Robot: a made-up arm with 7 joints. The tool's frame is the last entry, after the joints. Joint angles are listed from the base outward.
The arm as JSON. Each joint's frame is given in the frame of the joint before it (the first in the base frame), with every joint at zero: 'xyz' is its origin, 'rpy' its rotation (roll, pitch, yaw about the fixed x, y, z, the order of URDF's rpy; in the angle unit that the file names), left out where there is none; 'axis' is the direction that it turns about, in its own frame. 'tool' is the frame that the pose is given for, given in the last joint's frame.
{
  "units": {
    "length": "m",
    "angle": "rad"
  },
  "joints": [
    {
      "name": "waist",
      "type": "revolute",
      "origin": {
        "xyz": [
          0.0,
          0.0,
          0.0
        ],
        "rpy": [
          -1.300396,
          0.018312,
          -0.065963
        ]
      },
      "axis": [
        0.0,
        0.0,
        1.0
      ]
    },
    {
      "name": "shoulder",
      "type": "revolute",
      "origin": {
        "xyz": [
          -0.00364,
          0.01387,
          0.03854
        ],
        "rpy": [
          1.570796,
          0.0,
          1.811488
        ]
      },
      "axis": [
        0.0,
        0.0,
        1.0
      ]
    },
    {
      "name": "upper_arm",
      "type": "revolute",
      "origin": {
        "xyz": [
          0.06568,
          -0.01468,
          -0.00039
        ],
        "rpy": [
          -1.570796,
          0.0,
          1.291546
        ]
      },
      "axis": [
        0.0,
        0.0,
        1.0
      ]
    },
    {
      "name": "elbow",
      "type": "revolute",
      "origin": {
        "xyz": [
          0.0,
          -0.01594,
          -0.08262
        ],
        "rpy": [
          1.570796,
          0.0,
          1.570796
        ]
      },
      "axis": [
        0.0,
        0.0,
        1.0
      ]
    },
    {
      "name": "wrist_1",
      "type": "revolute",
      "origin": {
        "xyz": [
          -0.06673,
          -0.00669,
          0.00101
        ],
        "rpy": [
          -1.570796,
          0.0,
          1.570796
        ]
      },
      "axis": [
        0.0,
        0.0,
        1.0
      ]
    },
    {
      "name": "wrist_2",
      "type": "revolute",
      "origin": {
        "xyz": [
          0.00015,
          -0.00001,
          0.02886
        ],
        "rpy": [
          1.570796,
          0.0,
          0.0
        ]
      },
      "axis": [
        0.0,
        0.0,
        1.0
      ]
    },
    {
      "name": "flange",
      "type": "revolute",
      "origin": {
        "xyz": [
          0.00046,
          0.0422,
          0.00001
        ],
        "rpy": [
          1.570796,
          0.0,
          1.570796
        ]
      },
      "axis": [
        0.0,
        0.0,
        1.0
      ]
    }
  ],
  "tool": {
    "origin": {
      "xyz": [
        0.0,
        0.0,
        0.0
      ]
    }
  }
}
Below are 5 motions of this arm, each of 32 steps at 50 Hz.
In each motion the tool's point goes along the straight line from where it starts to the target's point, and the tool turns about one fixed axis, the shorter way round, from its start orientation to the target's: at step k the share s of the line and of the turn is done. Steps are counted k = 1, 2, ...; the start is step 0. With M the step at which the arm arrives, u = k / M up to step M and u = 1 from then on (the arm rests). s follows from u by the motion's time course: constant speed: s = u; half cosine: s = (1 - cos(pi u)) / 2; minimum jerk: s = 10 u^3 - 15 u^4 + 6 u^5.
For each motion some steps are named. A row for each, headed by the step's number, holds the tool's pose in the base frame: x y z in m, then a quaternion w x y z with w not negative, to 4 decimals.
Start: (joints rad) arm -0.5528 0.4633 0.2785 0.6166 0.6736 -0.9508 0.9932
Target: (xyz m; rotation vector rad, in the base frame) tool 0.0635 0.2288 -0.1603 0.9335 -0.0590 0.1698
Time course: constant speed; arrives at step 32
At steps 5, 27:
5: 0.1703 0.1380 -0.1377 0.8270 0.3175 -0.3830 0.2619
27: 0.0833 0.2120 -0.1561 0.8897 0.4305 -0.0964 0.1173

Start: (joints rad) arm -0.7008 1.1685 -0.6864 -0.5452 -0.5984 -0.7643 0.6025
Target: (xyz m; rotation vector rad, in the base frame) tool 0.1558 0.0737 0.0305 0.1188 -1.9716 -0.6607
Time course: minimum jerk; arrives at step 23
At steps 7, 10, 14, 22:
7: 0.1401 0.0617 -0.0209 0.8177 -0.0480 -0.5088 -0.2648
10: 0.1441 0.0647 -0.0079 0.7523 -0.0235 -0.5995 -0.2724
14: 0.1501 0.0693 0.0118 0.6346 0.0140 -0.7213 -0.2771
22: 0.1558 0.0737 0.0305 0.5054 0.0491 -0.8168 -0.2738

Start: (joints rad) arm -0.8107 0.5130 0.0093 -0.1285 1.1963 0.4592 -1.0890
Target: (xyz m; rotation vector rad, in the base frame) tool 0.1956 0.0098 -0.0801 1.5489 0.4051 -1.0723
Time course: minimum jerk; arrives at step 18
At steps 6, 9, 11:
6: 0.2095 0.0732 -0.0351 0.7143 0.6498 0.1969 -0.1698
9: 0.2044 0.0499 -0.0516 0.6695 0.6616 0.1902 -0.2789
11: 0.2008 0.0338 -0.0631 0.6328 0.6644 0.1841 -0.3525

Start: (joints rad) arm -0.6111 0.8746 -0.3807 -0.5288 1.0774 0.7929 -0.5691
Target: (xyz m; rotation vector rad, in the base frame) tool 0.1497 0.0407 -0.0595 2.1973 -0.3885 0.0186
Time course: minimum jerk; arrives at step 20
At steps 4, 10, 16, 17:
4: 0.1700 0.0784 -0.0372 0.6618 0.7490 -0.0006 0.0326
10: 0.1605 0.0607 -0.0477 0.5640 0.8221 -0.0746 0.0210
16: 0.1509 0.0430 -0.0581 0.4546 0.8784 -0.1471 0.0091
17: 0.1503 0.0418 -0.0589 0.4465 0.8817 -0.1521 0.0082

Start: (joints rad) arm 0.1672 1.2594 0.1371 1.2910 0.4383 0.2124 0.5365
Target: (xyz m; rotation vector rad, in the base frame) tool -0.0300 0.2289 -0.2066 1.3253 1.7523 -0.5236
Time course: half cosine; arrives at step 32
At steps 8, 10, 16, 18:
8: -0.0124 0.3050 -0.0998 0.3118 0.7317 0.5498 0.2552
10: -0.0139 0.2982 -0.1093 0.3265 0.7220 0.5708 0.2150
16: -0.0197 0.2735 -0.1440 0.3734 0.6723 0.6360 0.0640
18: -0.0217 0.2648 -0.1562 0.3872 0.6497 0.6542 0.0103

